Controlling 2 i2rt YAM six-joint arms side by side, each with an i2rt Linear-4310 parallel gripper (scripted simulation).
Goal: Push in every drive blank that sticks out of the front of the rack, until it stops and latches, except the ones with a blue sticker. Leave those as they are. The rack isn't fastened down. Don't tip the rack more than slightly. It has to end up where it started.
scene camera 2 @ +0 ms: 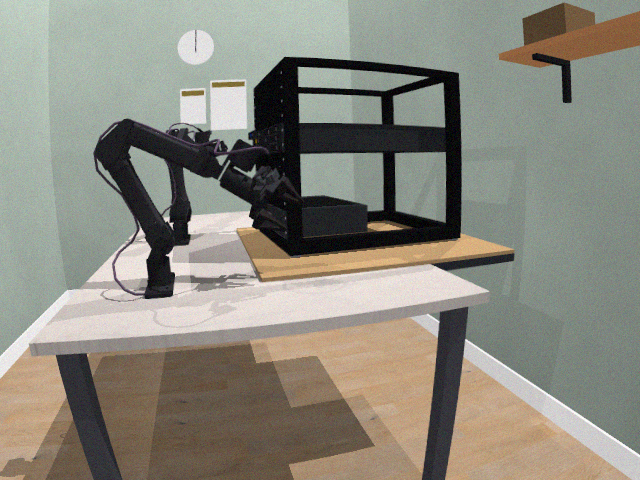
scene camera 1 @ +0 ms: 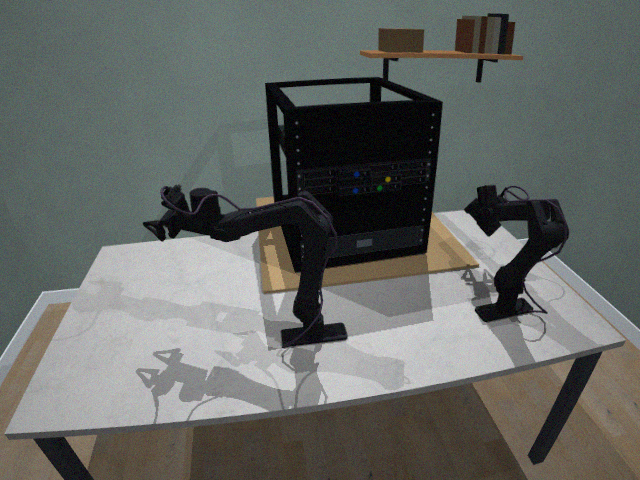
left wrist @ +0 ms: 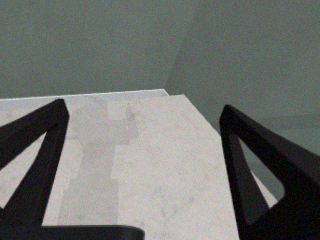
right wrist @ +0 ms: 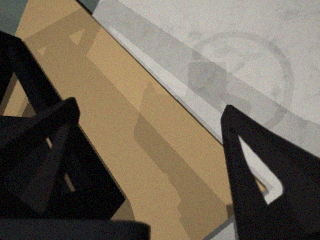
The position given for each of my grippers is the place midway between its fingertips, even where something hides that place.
Observation:
In view: my left gripper (left wrist: pixel 146 109), my right gripper (scene camera 2: pixel 295 216) and a black rack (scene camera 1: pixel 374 226).
The black rack shows as well in scene camera 2 (scene camera 2: pixel 276 98). My right gripper shows as well in the right wrist view (right wrist: pixel 151 108). The left wrist view does not show the black rack: it is out of frame.

